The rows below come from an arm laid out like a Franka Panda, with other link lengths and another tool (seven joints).
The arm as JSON. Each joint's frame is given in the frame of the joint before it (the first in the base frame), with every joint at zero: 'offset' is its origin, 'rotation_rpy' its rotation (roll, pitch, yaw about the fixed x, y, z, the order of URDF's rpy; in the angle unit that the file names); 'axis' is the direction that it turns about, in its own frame. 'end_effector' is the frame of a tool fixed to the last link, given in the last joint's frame.
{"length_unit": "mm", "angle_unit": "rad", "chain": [
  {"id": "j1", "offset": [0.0, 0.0, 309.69], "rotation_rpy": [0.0, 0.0, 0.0], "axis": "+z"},
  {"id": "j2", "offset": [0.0, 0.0, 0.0], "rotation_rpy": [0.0, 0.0, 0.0], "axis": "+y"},
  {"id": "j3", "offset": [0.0, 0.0, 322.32], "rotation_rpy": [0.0, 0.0, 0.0], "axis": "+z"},
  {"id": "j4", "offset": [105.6, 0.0, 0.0], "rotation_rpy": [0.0, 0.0, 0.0], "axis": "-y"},
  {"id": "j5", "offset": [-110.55, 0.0, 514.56], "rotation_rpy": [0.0, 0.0, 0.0], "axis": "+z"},
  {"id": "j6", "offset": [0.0, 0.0, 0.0], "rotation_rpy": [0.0, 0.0, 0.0], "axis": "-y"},
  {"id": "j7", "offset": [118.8, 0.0, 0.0], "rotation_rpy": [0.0, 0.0, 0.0], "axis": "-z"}
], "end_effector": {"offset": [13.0, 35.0, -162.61], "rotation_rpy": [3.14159, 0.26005, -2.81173]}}
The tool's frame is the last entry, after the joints.
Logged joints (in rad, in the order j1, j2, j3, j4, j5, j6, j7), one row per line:
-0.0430, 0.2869, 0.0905, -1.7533, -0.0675, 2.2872, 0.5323
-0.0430, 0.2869, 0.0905, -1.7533, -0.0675, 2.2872, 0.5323
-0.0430, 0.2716, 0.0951, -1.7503, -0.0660, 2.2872, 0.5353
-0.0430, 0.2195, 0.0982, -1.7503, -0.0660, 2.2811, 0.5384
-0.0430, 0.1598, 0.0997, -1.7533, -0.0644, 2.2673, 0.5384
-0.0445, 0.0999, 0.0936, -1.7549, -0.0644, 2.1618, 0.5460
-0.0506, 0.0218, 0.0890, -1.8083, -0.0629, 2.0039, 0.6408
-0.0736, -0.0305, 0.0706, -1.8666, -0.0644, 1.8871, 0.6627
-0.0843, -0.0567, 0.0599, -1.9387, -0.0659, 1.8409, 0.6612
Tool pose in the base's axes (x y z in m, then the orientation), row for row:
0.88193, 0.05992, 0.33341, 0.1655, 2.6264, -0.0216
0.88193, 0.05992, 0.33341, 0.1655, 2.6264, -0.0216
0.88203, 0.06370, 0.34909, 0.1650, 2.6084, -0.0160
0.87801, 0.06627, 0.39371, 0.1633, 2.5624, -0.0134
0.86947, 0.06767, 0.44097, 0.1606, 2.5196, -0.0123
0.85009, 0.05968, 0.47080, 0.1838, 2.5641, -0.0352
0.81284, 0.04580, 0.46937, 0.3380, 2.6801, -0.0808
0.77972, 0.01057, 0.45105, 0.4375, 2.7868, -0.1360
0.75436, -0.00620, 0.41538, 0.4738, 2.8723, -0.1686
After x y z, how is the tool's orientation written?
As a rotation vector, in radians.
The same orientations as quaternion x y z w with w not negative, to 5 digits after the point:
0.06085, 0.96573, -0.00794, 0.25219
0.06085, 0.96573, -0.00794, 0.25219
0.06094, 0.96342, -0.00591, 0.26091
0.06100, 0.95715, -0.00501, 0.28306
0.06061, 0.95087, -0.00464, 0.30356
0.06860, 0.95702, -0.01314, 0.28148
0.12207, 0.96790, -0.02918, 0.21777
0.15296, 0.97436, -0.04755, 0.15803
0.16145, 0.97876, -0.05745, 0.11256

